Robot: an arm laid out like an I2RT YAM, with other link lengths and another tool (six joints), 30 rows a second.
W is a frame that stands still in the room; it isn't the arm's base.
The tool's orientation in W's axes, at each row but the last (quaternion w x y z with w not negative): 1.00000, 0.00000, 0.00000, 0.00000; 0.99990, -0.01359, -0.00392, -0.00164; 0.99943, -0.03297, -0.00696, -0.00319; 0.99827, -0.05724, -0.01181, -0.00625; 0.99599, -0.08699, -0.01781, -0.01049; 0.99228, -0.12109, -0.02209, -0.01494; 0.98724, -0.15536, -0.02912, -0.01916
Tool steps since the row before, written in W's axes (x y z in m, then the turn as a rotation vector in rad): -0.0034, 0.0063, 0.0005, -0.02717, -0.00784, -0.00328; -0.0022, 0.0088, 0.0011, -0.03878, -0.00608, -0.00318; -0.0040, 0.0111, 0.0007, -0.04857, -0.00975, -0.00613; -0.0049, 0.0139, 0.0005, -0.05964, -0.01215, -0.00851; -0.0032, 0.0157, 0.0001, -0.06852, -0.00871, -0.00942; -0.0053, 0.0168, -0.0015, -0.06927, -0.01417, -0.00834; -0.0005, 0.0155, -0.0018, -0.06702, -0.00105, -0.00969
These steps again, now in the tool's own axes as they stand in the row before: -0.0034, 0.0063, 0.0005, -0.02717, -0.00784, -0.00328; -0.0022, 0.0088, 0.0014, -0.03878, -0.00612, -0.00304; -0.0041, 0.0110, 0.0015, -0.04859, -0.00966, -0.00609; -0.0050, 0.0137, 0.0022, -0.05969, -0.01192, -0.00848; -0.0035, 0.0154, 0.0029, -0.06866, -0.00859, -0.00848; -0.0058, 0.0165, 0.0028, -0.06922, -0.01417, -0.00872; -0.0011, 0.0153, 0.0031, -0.06744, -0.00118, -0.00607
